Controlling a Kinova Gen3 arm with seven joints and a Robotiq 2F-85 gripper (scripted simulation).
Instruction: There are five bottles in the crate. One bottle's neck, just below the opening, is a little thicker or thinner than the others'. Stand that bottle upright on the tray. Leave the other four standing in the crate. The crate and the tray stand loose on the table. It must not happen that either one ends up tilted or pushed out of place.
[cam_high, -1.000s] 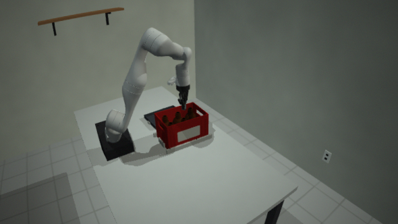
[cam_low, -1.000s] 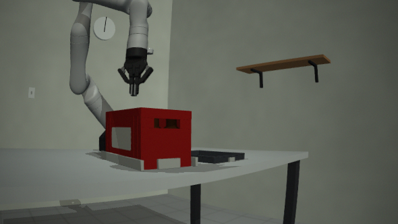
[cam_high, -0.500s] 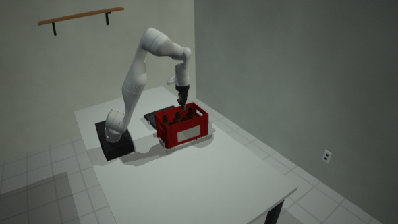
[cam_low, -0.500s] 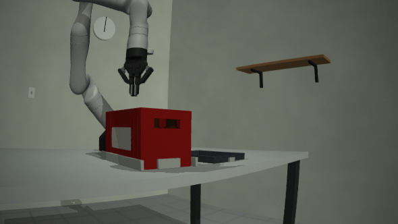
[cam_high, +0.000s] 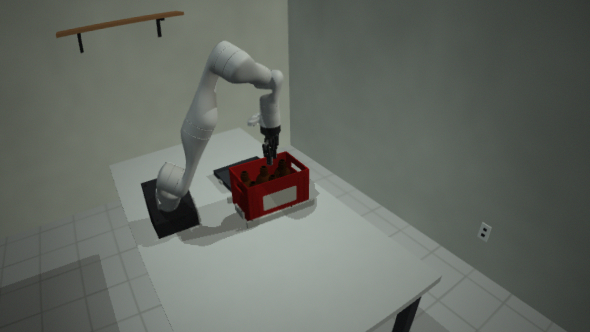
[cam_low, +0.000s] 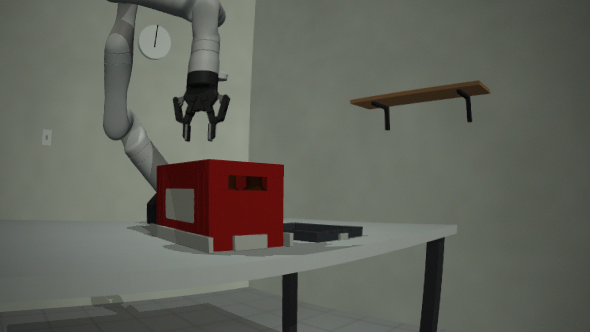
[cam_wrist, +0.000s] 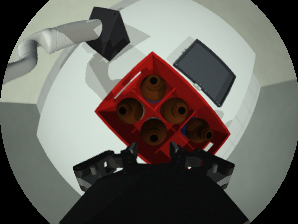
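Now: hand 40 mm to the right of the red crate and 160 mm above it. Round my hand: dark tray (10 mm behind, 320 mm to the left, 230 mm below).
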